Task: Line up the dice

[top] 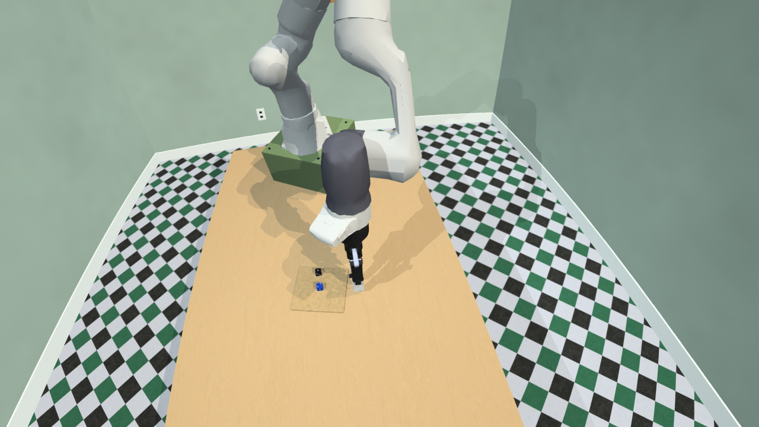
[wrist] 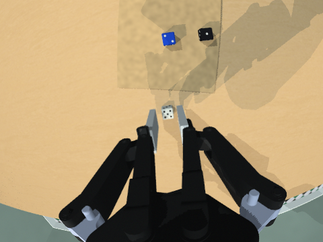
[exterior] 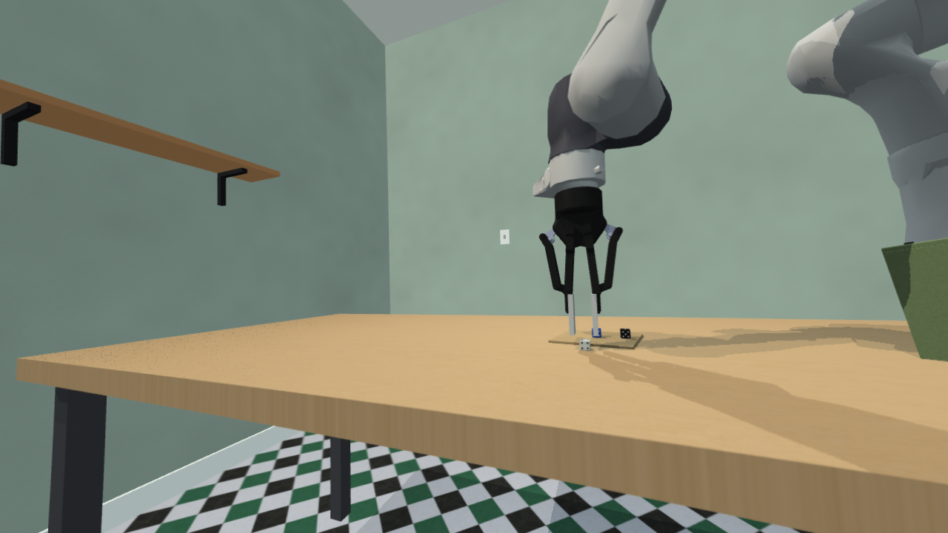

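My hand is 50 mm above the white die. The rest, counted from my hand: black die: 100 mm to the right, 60 mm behind, 50 mm below; blue die: 100 mm to the right, 50 mm below, 10 mm behind; tan mat: 100 mm to the right, 60 mm below, 10 mm behind.
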